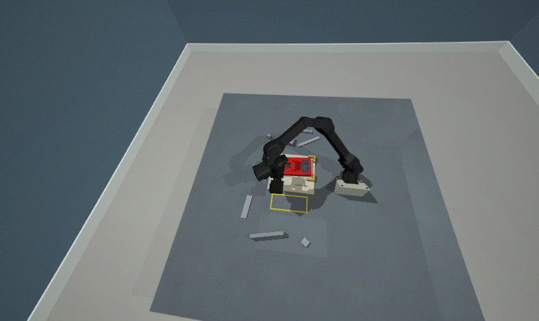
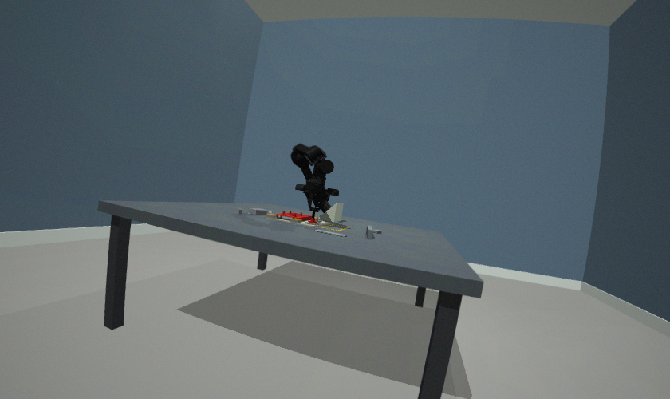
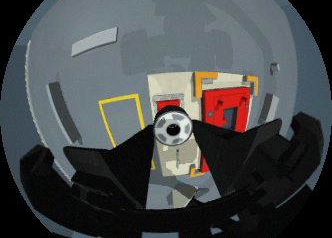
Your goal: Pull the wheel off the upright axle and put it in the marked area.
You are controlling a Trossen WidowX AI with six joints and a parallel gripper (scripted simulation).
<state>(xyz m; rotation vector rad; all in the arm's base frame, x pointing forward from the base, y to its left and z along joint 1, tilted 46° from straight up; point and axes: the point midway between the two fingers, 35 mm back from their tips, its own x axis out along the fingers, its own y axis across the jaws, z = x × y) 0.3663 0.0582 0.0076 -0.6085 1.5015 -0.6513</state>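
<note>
My gripper tip is now 40 mm above the dark axle. The rest, counted from my gripper tip: wheel: right at my gripper tip; cream base plate: 100 mm to the right, 60 mm below, 60 mm behind.
</note>
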